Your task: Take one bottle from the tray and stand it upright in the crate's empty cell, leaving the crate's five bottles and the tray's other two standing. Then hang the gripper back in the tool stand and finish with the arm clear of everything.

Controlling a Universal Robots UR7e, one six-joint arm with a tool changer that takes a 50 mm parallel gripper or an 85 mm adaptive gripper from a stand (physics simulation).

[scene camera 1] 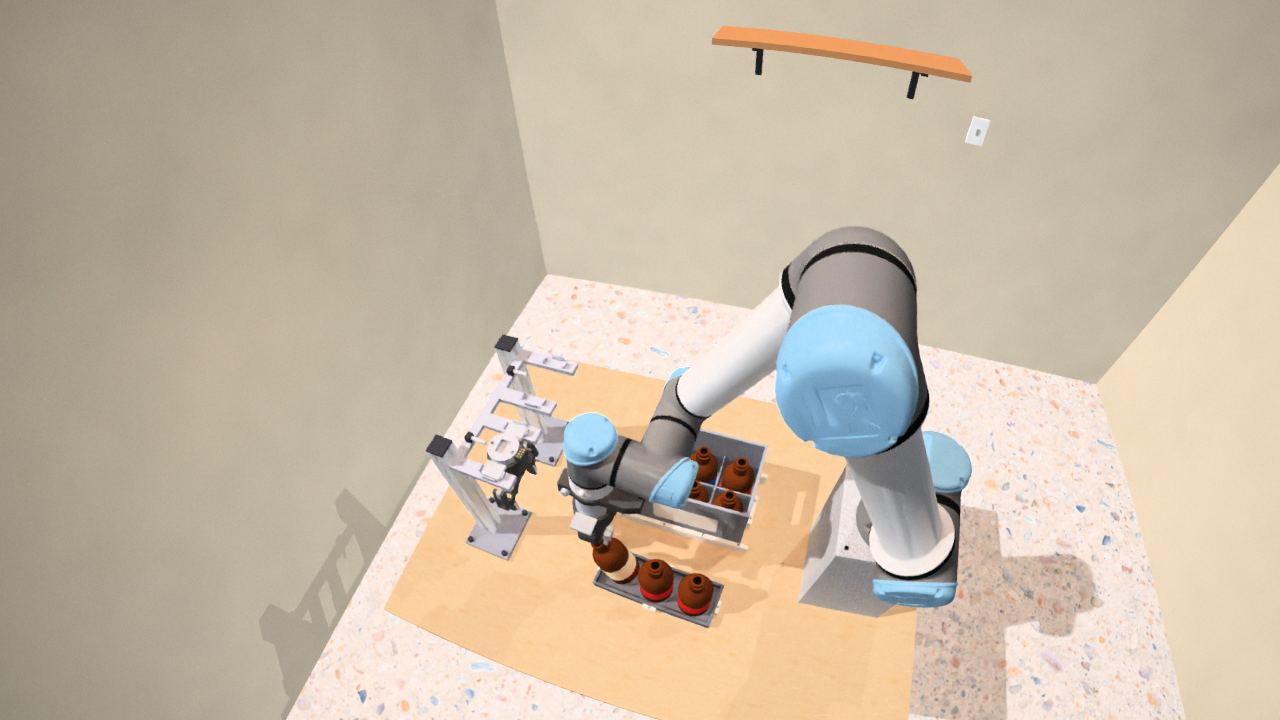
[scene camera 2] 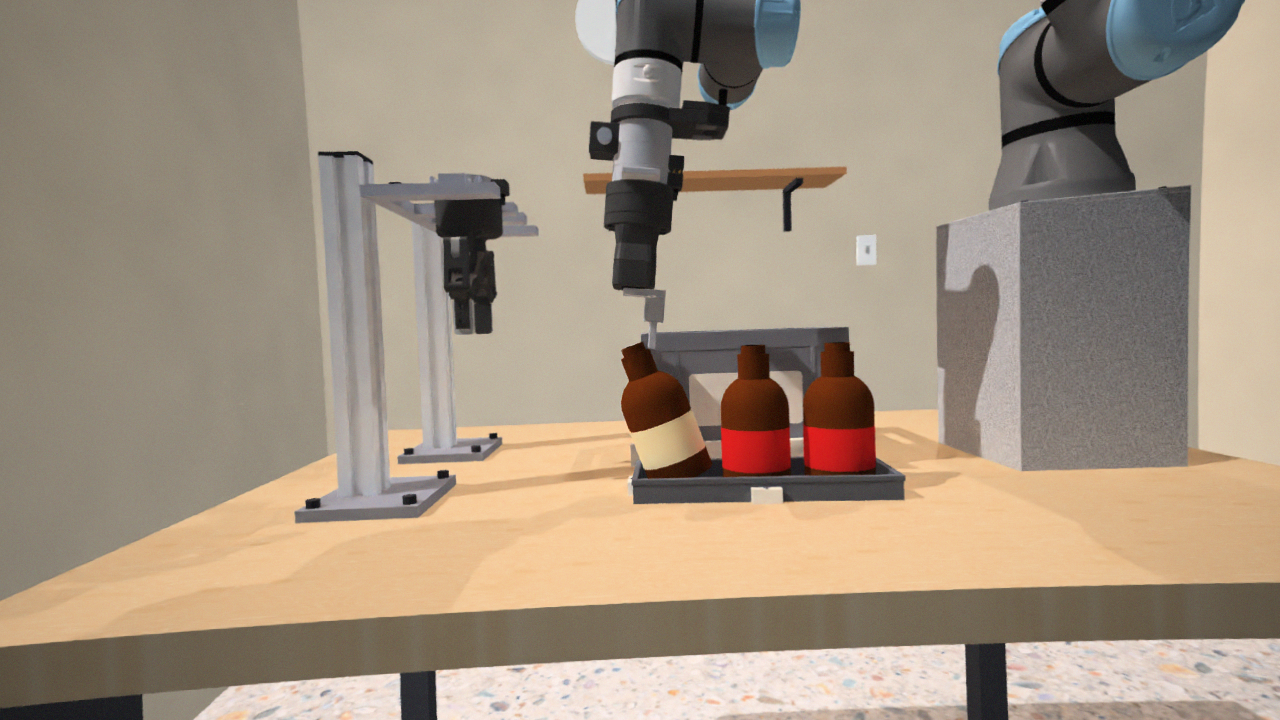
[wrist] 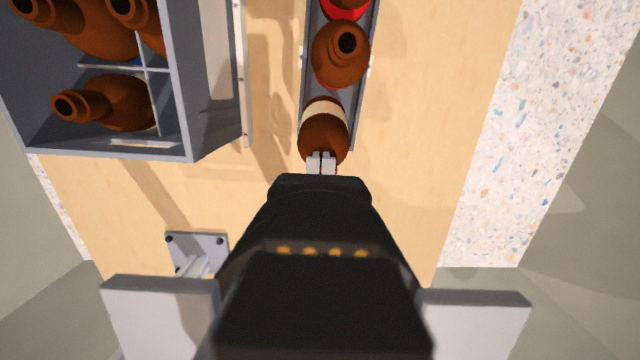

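The cream-labelled bottle leans at the end of the tray, its neck tipped outward toward the tool stand. The gripper is shut, its thin fingertips nearly together beside the bottle's neck with no neck visible between them. One red-labelled bottle and another red-labelled bottle stand upright in the tray. The crate holds several brown bottles; the arm hides part of it in scene camera 1.
The tool stand is to the left, with the other gripper hanging in it. The grey robot pedestal stands to the right. A wooden shelf is on the back wall.
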